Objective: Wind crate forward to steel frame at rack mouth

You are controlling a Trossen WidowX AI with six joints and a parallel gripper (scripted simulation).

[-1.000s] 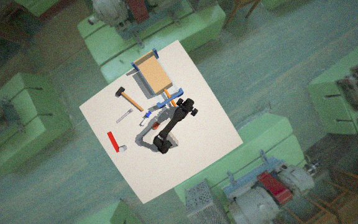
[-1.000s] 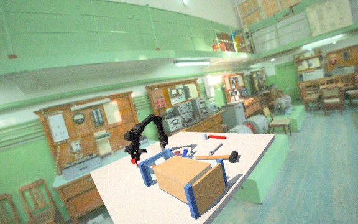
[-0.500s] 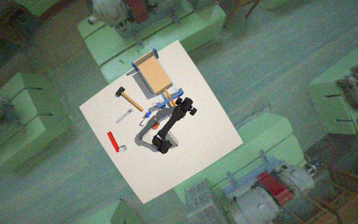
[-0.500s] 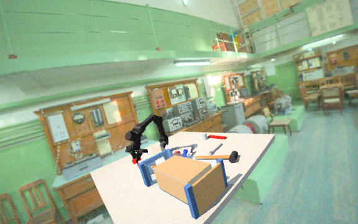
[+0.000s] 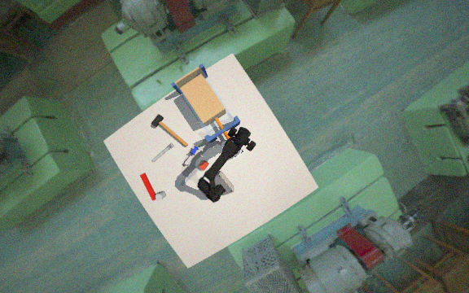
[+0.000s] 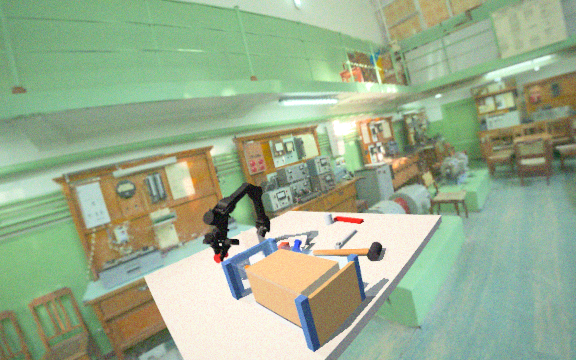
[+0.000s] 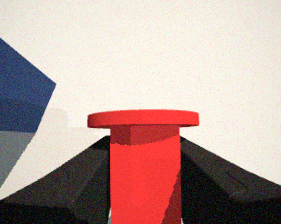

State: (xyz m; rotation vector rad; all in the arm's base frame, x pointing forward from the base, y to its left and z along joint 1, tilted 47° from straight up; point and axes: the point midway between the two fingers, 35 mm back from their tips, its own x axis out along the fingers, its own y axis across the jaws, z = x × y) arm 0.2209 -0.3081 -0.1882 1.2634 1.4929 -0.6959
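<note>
My gripper tip is 110 mm short of the blue steel frame, 100 mm to the right of it and 30 mm above it. The rest, counted from my gripper tip: red knob: 20 mm to the left, 10 mm behind; then winch: 100 mm to the left, 100 mm below, 70 mm behind; then clear-panelled cubby: 350 mm ahead, 90 mm to the left, 20 mm below.
</note>
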